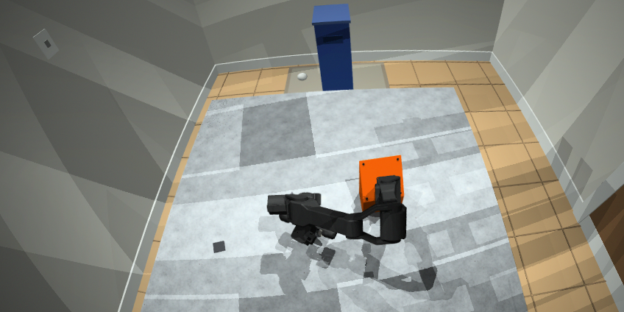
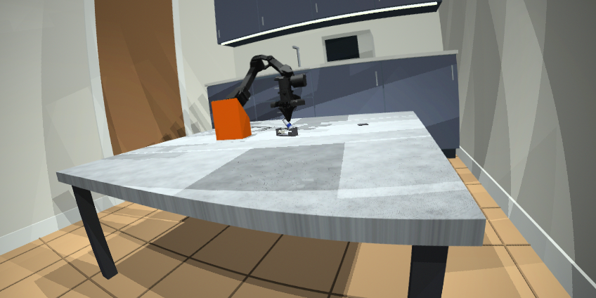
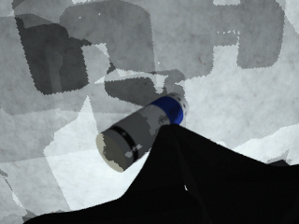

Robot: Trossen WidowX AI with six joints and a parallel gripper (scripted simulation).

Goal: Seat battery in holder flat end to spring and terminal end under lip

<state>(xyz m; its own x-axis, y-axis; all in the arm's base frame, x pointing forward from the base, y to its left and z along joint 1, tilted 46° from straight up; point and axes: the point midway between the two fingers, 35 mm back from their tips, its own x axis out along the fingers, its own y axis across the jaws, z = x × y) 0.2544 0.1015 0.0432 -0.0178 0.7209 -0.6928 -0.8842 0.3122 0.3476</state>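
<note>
Now: gripper tip 1 cm to the right of the battery, 1 cm past it and 1 cm above it.
</note>
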